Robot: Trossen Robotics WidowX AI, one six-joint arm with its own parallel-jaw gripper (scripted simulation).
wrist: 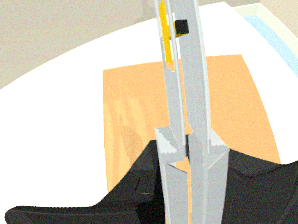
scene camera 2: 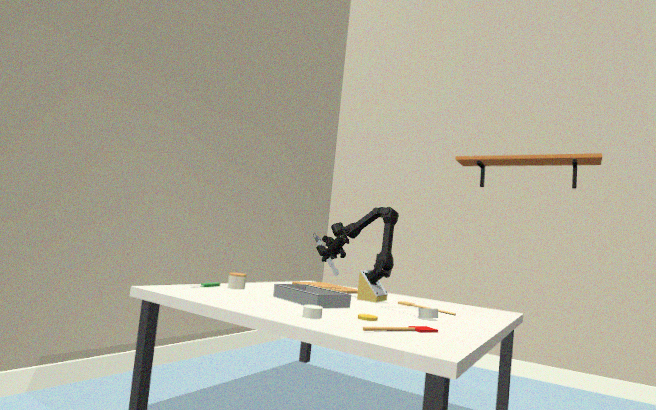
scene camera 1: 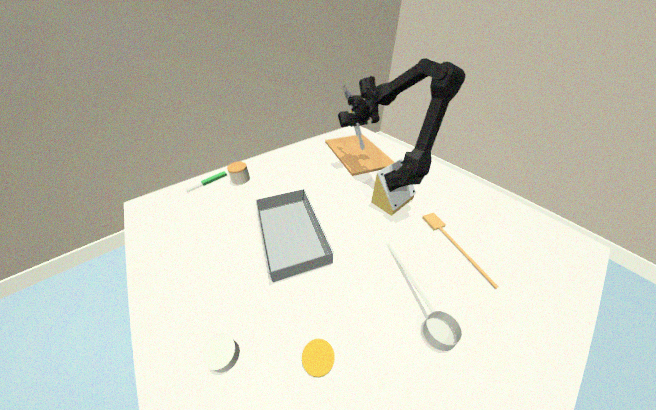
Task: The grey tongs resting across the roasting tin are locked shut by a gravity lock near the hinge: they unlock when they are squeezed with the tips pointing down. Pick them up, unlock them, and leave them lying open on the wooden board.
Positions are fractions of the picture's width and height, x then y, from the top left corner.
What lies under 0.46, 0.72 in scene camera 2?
A roasting tin.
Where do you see a roasting tin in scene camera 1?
0.45, 0.59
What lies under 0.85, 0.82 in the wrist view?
My gripper.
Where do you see a wooden board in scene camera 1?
0.53, 0.37
